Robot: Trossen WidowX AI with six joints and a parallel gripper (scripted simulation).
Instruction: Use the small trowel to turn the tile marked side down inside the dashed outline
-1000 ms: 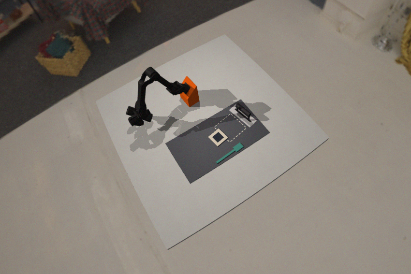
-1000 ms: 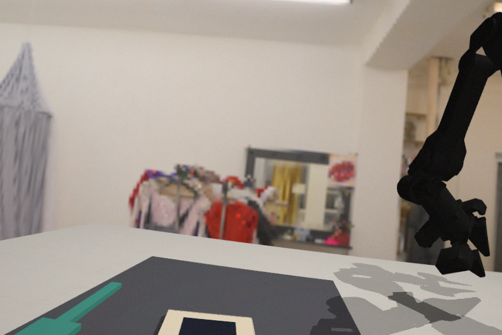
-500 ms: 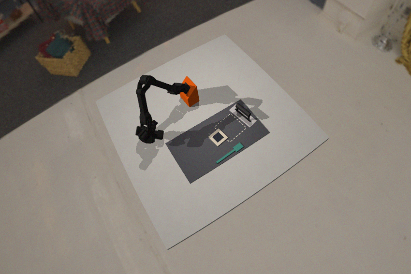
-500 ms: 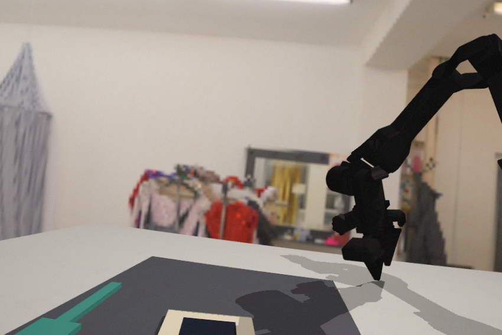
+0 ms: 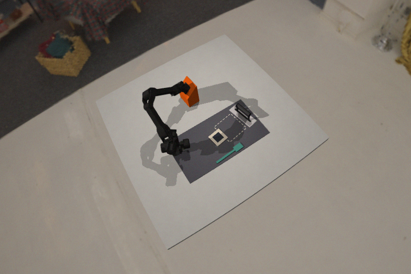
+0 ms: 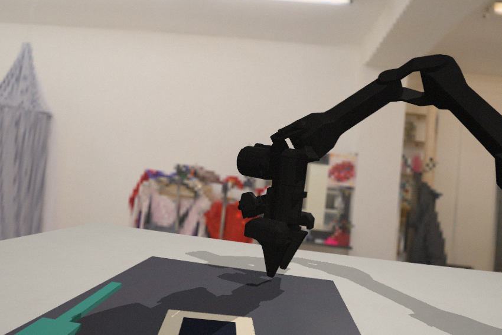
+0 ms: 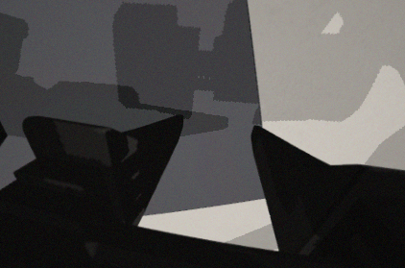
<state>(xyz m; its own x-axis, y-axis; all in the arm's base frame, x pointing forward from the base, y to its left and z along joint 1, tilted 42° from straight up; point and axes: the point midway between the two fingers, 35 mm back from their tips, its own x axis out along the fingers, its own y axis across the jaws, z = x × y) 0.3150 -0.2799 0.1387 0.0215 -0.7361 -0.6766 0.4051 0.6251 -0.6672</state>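
Now: the tan square tile 280 mm to the left of my gripper tip, 80 mm ahead of it and 10 mm below it. Also, from my gripper tip: teal trowel 290 mm to the left, 220 mm ahead, 10 mm below; then dark mat 280 mm to the left, 80 mm ahead, 30 mm below.
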